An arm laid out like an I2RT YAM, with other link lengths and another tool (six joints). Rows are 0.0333 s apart.
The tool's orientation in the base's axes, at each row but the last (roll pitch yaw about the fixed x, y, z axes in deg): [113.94, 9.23, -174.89]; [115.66, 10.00, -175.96]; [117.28, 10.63, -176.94]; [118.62, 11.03, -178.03]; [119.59, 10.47, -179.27]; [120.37, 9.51, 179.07]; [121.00, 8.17, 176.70]
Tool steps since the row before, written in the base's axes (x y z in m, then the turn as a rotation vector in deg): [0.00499, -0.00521, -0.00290, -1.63, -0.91, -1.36]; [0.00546, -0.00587, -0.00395, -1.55, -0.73, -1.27]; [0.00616, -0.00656, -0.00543, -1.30, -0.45, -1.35]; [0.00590, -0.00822, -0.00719, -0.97, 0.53, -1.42]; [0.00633, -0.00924, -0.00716, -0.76, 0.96, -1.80]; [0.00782, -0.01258, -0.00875, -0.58, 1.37, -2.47]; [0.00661, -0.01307, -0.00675, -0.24, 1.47, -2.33]
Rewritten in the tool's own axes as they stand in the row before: [-0.00398, -0.00556, -0.00369, 1.90, -1.29, -0.26]; [-0.00427, -0.00700, -0.00356, 1.79, -1.15, -0.14]; [-0.00470, -0.00885, -0.00318, 1.55, -1.14, 0.16]; [-0.00413, -0.01117, -0.00349, 1.21, -0.79, 1.07]; [-0.00481, -0.01171, -0.00407, 1.06, -0.94, 1.65]; [-0.00647, -0.01488, -0.00571, 1.00, -1.33, 2.36]; [-0.00632, -0.01315, -0.00688, 0.65, -1.19, 2.41]
